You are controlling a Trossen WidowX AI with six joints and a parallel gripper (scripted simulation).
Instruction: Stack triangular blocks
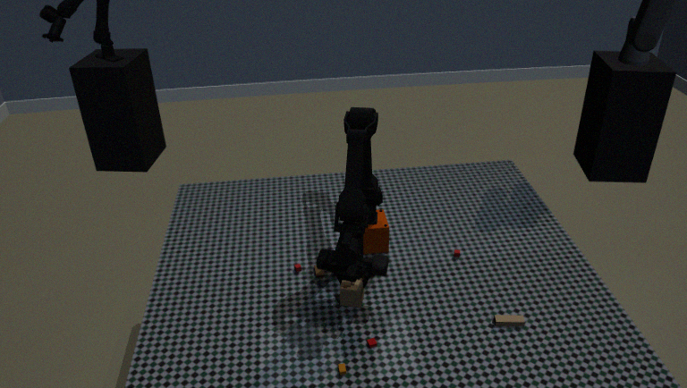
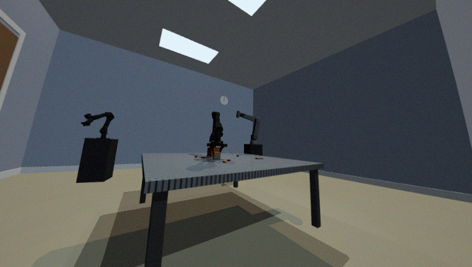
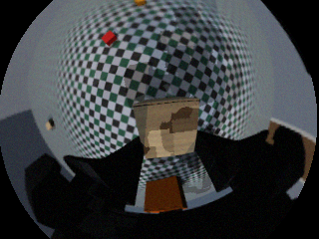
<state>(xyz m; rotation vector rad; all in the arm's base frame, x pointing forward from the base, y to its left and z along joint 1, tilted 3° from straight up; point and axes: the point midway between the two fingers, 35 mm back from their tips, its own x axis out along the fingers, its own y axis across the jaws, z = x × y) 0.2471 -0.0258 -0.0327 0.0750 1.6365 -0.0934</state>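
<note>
My gripper tip is 10 mm below the triangular block. Round my gripper tip: orange piece 260 mm ahead, 30 mm below, 10 mm to the right.
</note>
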